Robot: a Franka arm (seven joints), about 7 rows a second.
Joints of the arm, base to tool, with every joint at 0 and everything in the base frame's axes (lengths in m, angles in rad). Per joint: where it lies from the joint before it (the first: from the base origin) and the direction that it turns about. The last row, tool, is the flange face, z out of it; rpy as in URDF.
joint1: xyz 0 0 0.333 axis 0 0 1
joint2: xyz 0 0 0 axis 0 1 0
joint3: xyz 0 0 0.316 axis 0 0 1
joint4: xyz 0.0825 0 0 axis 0 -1 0
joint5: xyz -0.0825 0 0.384 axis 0 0 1
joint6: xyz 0 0 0 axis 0 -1 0
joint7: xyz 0.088 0 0 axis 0 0 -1
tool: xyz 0 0 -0.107 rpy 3.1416 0 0
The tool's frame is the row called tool.
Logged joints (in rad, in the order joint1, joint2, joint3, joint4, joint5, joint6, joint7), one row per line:
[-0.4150, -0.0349, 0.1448, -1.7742, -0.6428, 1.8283, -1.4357]
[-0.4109, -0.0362, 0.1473, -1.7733, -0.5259, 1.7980, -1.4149]
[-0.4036, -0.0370, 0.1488, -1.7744, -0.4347, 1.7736, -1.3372]
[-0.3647, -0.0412, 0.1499, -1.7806, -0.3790, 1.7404, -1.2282]
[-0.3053, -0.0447, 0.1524, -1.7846, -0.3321, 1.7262, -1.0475]
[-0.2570, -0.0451, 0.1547, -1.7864, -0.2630, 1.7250, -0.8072]
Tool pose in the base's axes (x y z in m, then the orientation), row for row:
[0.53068, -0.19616, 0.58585, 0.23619, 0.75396, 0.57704, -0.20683]
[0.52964, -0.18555, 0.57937, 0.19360, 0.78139, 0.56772, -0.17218]
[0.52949, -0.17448, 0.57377, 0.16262, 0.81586, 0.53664, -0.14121]
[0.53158, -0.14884, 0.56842, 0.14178, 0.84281, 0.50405, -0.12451]
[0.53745, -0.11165, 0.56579, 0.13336, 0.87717, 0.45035, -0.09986]
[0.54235, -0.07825, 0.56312, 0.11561, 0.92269, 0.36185, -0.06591]
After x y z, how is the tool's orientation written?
As a quaternion, w x y z.
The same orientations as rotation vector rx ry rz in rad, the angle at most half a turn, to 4 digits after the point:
[2.0676, 1.5824, -0.5672]
[2.1918, 1.5925, -0.4830]
[2.3276, 1.5310, -0.4029]
[2.4325, 1.4548, -0.3594]
[2.5438, 1.3060, -0.2896]
[2.7030, 1.0600, -0.1931]

